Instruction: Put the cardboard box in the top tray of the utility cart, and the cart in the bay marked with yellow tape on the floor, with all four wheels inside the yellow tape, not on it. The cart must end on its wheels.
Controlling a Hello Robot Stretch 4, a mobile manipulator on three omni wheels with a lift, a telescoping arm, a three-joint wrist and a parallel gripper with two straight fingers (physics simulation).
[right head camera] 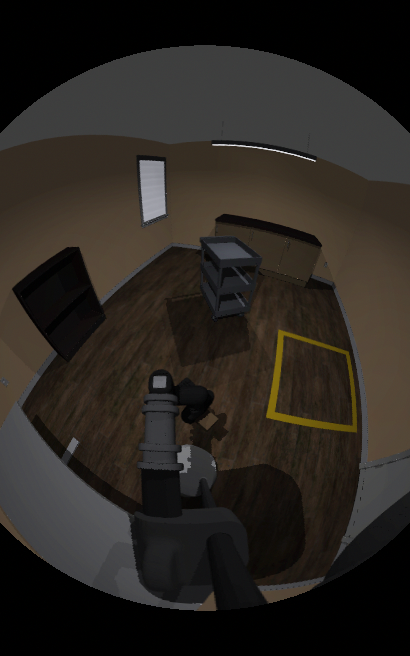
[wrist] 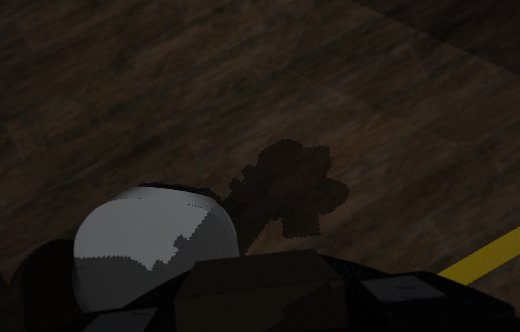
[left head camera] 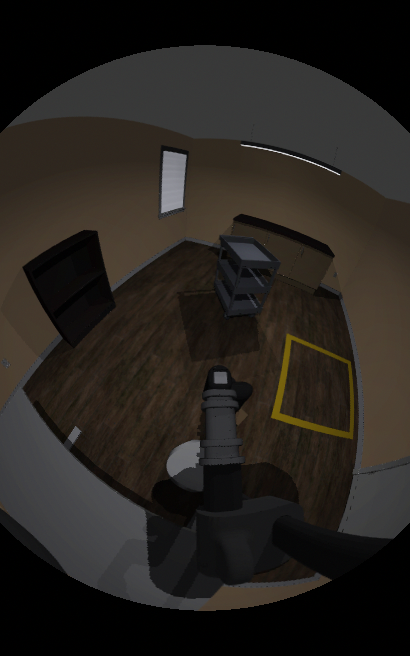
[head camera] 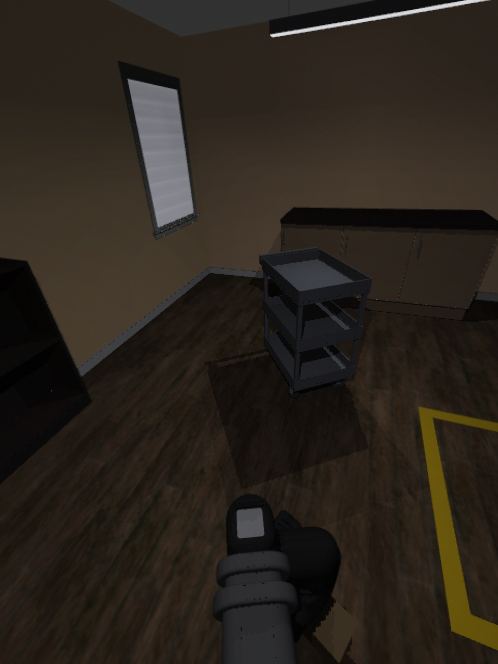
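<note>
My gripper (wrist: 258, 285) is shut on the brown cardboard box (head camera: 336, 628) (left head camera: 242, 417) (right head camera: 209, 421) (wrist: 265, 272), with one finger on each side of it, and holds it above the floor. The fingertips are partly hidden by the arm and wrist in the head view. The grey three-tier utility cart (head camera: 332, 292) (left head camera: 260, 265) (right head camera: 240, 261) stands upright on its wheels beyond the arm, outside the bay. Its top tray is empty. The yellow tape (head camera: 443, 514) (left head camera: 282, 377) (right head camera: 276, 375) (wrist: 480, 264) marks a rectangular bay on the floor to the right, nearer than the cart.
A low cabinet (head camera: 380, 262) (left head camera: 285, 250) with a dark top stands behind the cart against the far wall. A dark shelf unit stands at the left wall. A pale table (left head camera: 50, 475) (right head camera: 45, 485) is at the lower left, close to my base. A dark square shadow lies in front of the cart.
</note>
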